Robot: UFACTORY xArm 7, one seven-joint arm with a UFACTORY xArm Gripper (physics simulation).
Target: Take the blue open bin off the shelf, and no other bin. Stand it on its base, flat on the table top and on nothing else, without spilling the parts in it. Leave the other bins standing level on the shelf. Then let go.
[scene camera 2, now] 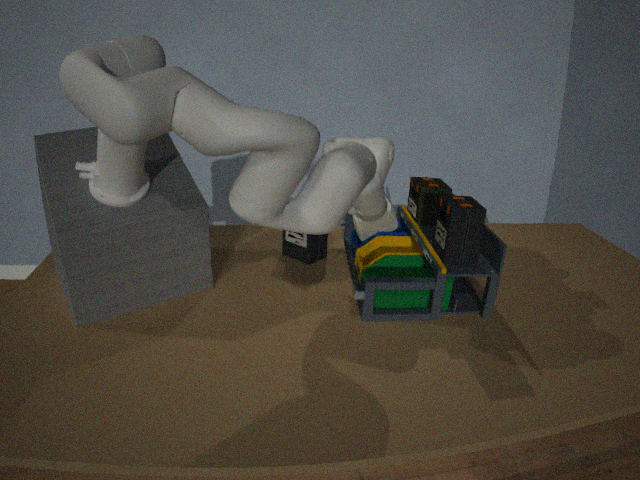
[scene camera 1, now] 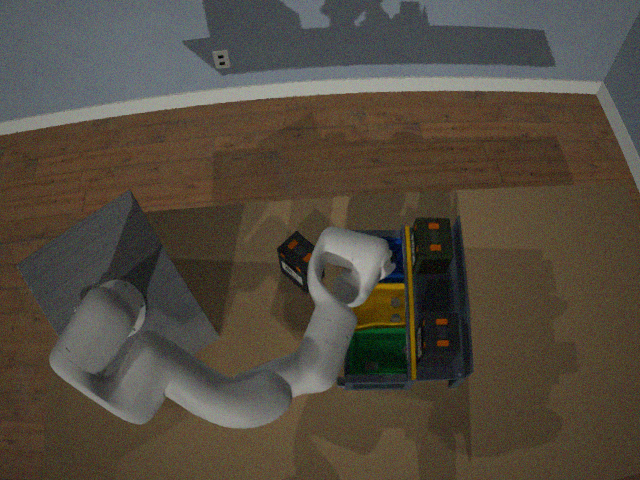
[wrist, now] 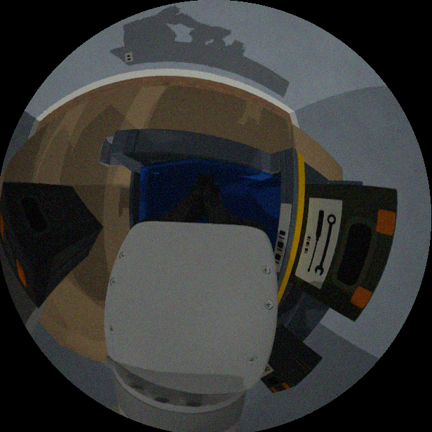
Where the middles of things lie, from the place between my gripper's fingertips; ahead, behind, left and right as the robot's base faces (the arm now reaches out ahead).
Scene:
My hand is 1 cm past the blue open bin (wrist: 251, 194), 4 cm to the left of it and 1 cm below it. From my hand the other things lie so: yellow rail (wrist: 300, 159) 1 cm ahead, 17 cm to the right, 8 cm above; then green bin (scene camera 2: 390, 266) 8 cm behind, 26 cm to the right, 1 cm above; then yellow bin (scene camera 1: 376, 311) 5 cm behind, 15 cm to the right, 1 cm above.

